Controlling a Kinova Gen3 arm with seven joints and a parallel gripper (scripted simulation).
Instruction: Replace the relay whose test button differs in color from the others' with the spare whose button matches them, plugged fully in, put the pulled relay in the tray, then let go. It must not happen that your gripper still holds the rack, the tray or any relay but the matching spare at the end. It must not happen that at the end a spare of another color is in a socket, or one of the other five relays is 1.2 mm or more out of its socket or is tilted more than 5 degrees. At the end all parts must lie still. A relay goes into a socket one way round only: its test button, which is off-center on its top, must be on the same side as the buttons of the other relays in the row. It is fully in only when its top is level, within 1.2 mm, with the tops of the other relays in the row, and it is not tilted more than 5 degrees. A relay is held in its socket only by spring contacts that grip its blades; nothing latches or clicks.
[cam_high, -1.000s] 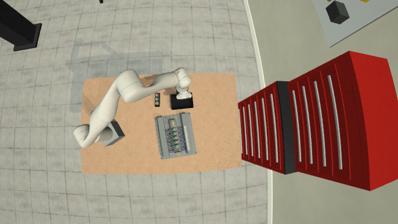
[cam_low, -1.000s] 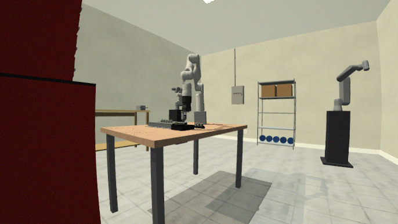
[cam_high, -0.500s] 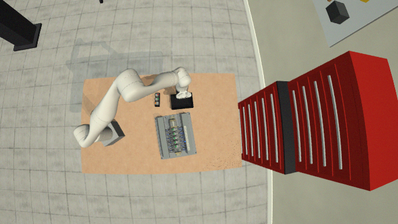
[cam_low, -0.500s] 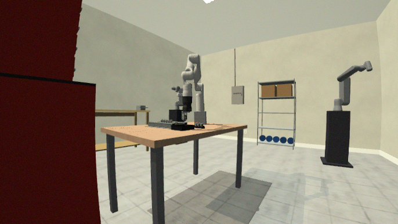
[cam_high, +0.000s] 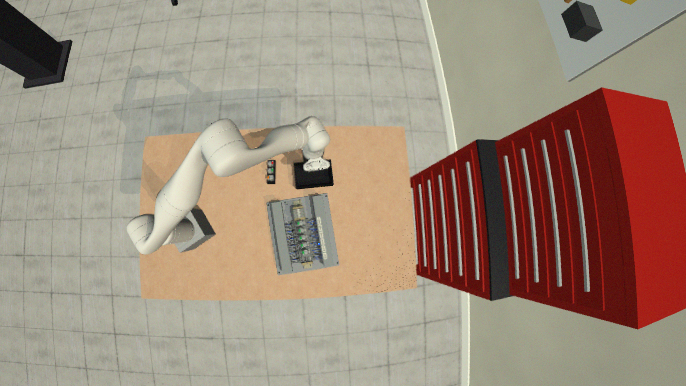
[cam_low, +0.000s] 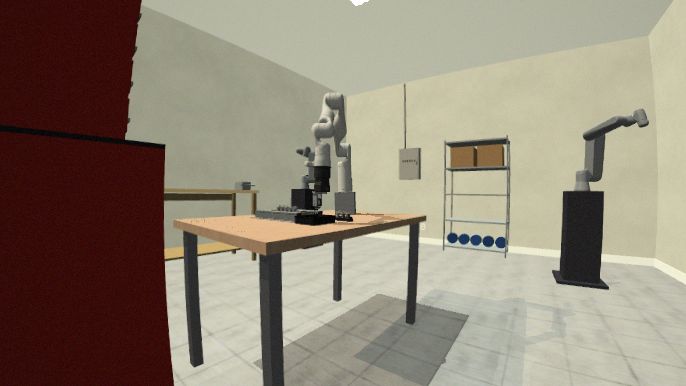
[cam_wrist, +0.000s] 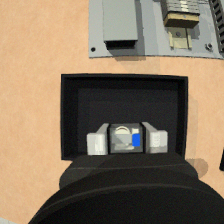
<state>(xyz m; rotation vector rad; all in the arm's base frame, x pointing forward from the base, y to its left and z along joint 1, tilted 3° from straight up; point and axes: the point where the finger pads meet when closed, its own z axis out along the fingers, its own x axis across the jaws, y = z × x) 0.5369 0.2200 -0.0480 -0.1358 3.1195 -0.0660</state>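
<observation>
The black tray lies 1 cm to the right of my hand and 8 cm below it. From my hand the other things lie so: small black spare holder: 18 cm behind, 2 cm to the left, 9 cm below.
</observation>
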